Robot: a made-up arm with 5 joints.
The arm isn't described. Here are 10 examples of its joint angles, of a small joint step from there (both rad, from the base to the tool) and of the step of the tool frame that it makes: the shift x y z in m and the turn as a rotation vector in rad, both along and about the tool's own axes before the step.
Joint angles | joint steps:
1: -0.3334 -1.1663 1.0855 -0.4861 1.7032 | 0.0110 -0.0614 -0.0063 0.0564 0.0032
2: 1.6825 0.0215 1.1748 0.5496 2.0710 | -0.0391 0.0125 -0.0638 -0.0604 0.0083
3: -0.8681 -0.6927 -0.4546 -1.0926 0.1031 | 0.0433 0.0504 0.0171 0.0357 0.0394
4: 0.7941 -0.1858 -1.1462 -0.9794 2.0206 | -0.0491 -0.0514 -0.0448 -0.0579 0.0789
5: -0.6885 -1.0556 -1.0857 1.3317 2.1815 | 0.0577 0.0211 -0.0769 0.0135 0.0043
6: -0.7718 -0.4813 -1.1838 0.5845 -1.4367 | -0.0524 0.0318 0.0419 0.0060 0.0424
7: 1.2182 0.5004 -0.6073 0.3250 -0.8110 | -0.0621 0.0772 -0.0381 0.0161 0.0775
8: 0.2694 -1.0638 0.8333 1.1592 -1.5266 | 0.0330 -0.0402 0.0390 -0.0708 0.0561
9: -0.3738 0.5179 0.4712 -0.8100 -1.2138 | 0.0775 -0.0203 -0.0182 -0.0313 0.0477
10: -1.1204 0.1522 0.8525 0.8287 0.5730 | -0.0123 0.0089 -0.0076 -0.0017 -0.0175
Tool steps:
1: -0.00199 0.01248 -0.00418 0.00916 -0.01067 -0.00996
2: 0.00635 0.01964 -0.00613 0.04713 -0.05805 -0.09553
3: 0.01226 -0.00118 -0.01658 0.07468 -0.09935 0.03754
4: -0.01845 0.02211 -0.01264 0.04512 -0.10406 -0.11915
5: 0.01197 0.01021 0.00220 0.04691 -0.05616 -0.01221
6: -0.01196 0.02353 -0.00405 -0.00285 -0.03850 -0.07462
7: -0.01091 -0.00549 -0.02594 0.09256 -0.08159 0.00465
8: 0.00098 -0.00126 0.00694 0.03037 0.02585 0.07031
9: 0.00109 -0.00408 0.02242 0.03652 0.09715 0.03625
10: -0.00013 -0.00072 0.00178 -0.00562 -0.00137 -0.00291
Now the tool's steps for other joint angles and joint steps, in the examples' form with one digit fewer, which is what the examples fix.
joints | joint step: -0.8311 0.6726 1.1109 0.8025 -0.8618 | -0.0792 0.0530 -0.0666 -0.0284 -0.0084
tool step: 0.0072 -0.0069 0.0096 0.0348 0.0778 -0.0110
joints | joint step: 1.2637 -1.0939 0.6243 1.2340 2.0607 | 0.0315 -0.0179 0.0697 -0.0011 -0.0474
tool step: -0.0097 -0.0110 -0.0007 -0.0698 0.0030 0.0553
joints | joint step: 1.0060 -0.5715 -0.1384 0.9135 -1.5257 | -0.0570 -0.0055 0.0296 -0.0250 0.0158
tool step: -0.0071 0.0020 -0.0127 0.0273 -0.0557 0.0039
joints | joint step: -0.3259 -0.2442 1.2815 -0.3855 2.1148 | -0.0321 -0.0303 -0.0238 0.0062 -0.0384
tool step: -0.0036 0.0157 -0.0024 -0.0195 -0.0015 -0.0545
